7 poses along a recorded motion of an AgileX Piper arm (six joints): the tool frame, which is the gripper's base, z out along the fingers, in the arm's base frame.
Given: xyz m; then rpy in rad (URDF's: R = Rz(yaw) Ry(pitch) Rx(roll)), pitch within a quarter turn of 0, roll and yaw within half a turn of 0.
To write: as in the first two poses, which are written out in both.
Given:
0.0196, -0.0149, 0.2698, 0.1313, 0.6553, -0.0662
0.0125, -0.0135, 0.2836, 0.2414, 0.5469, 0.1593
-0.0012, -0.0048, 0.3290, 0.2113, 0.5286, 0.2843
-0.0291, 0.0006, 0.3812, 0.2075, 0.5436, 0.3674
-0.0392, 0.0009, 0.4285, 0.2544, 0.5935, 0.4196
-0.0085, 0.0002, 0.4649, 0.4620, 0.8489, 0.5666
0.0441, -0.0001, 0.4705, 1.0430, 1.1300, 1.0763
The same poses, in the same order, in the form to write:
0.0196, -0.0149, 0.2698, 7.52, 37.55, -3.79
0.0125, -0.0135, 0.2836, 13.83, 31.34, 9.13
-0.0012, -0.0048, 0.3290, 12.11, 30.29, 16.29
-0.0291, 0.0006, 0.3812, 11.89, 31.15, 21.05
-0.0392, 0.0009, 0.4285, 14.58, 34.01, 24.04
-0.0085, 0.0002, 0.4649, 26.47, 48.64, 32.46
0.0441, -0.0001, 0.4705, 59.76, 64.74, 61.67

